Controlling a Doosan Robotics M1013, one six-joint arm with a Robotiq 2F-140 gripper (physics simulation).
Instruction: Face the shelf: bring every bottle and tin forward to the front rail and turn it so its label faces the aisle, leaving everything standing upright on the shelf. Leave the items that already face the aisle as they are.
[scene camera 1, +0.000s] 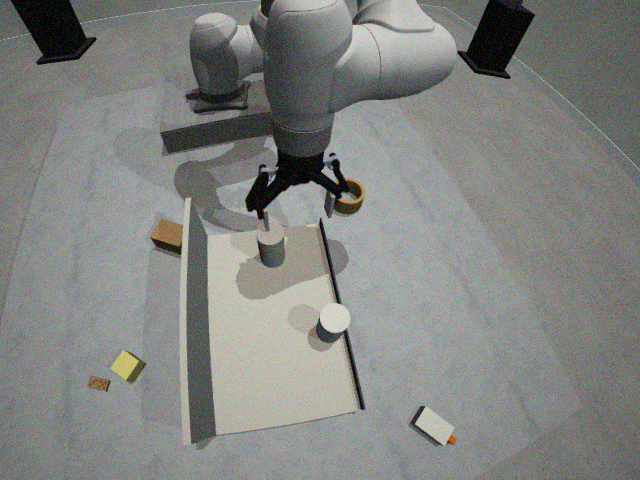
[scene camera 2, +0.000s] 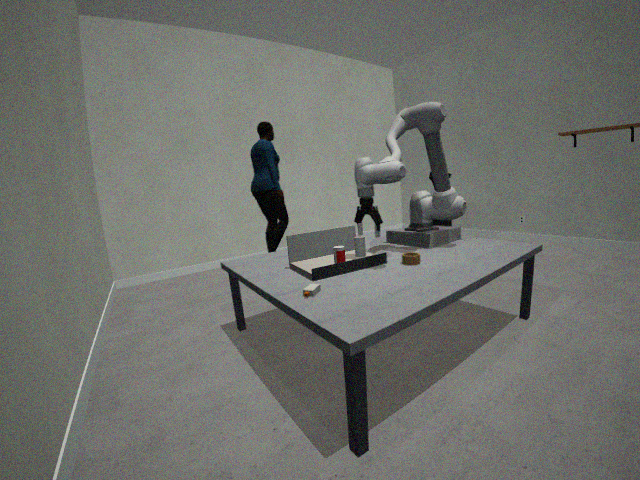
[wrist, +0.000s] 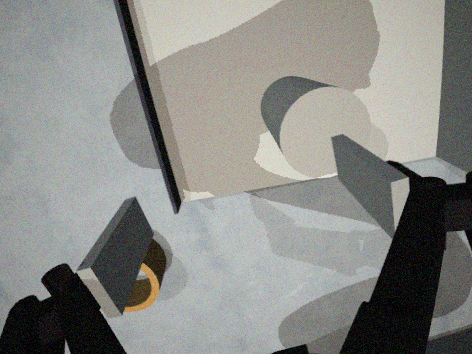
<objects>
my gripper: open, holds nothing
a brown box (scene camera 1: 167, 235): on the table
a white box (scene camera 1: 428, 422): on the table
</objects>
